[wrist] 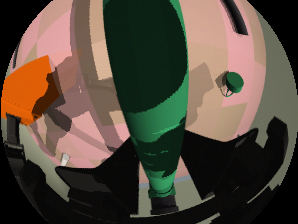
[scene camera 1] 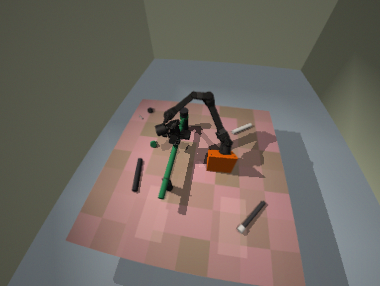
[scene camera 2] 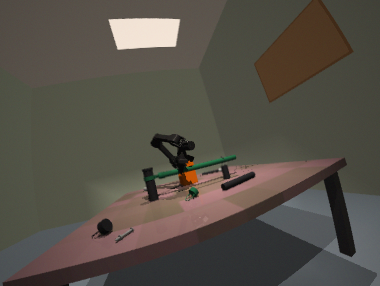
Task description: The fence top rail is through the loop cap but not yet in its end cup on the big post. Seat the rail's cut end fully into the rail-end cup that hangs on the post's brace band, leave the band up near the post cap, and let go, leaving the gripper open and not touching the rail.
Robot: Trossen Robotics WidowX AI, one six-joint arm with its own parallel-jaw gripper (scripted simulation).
The gripper (wrist: 154, 133) holds a green top rail (wrist: 148, 54).
